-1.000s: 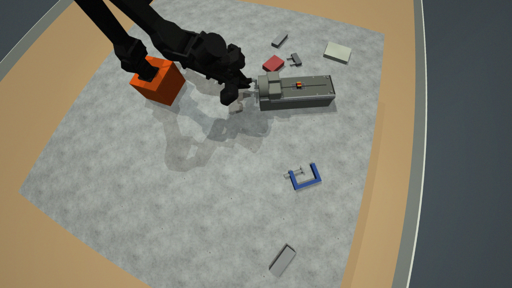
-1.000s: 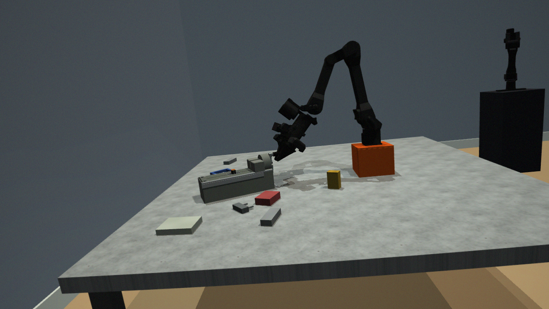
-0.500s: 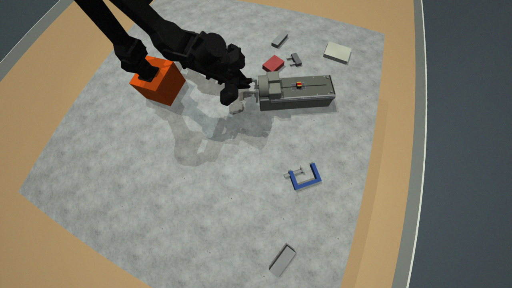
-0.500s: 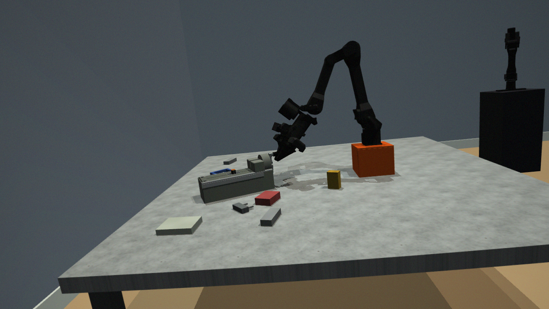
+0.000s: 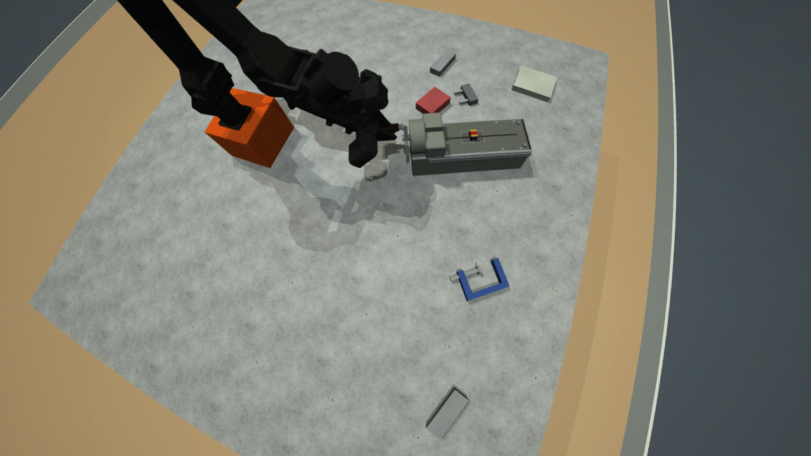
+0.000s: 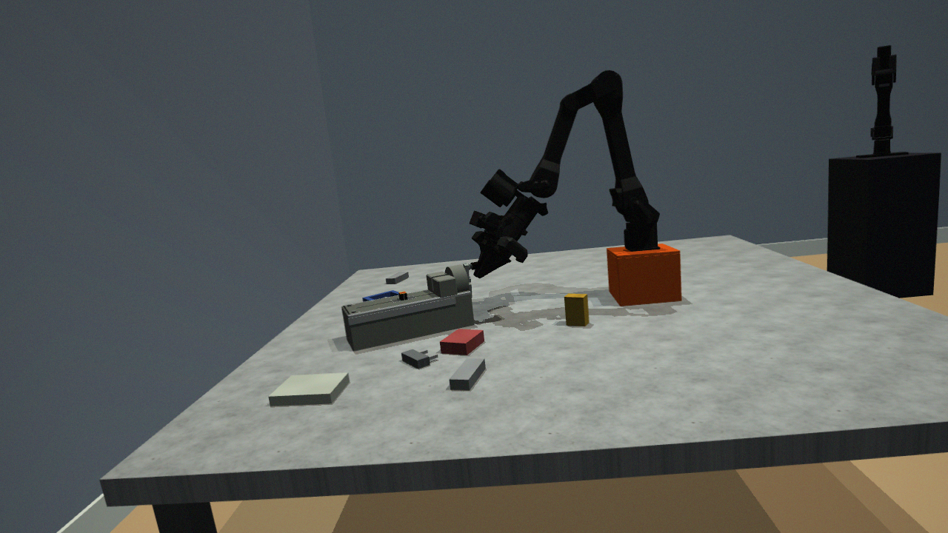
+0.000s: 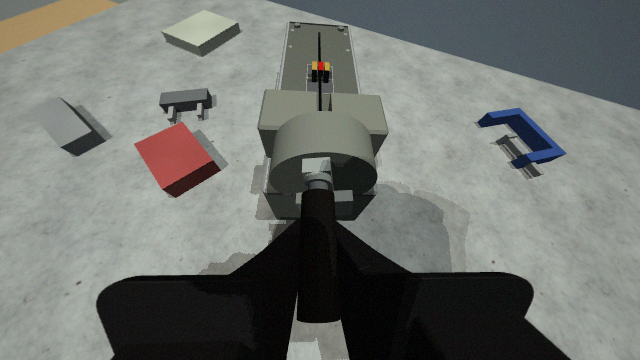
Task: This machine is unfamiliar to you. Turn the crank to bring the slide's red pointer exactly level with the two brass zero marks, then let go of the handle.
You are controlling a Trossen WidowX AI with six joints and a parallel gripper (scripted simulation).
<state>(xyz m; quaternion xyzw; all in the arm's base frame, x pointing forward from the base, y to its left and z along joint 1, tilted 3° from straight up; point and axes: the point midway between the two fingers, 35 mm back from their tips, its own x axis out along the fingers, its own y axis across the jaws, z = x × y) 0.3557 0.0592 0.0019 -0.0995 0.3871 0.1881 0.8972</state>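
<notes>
My gripper tip is now 20 mm below the black crank handle, 10 mm to the left of it and 10 mm past it. Round my gripper tip: red pointer: 150 mm ahead, 60 mm to the left, 10 mm below; then yellow block: 200 mm behind, 100 mm to the left, 60 mm below; then red block: 180 mm to the left, 80 mm below, 30 mm ahead.
</notes>
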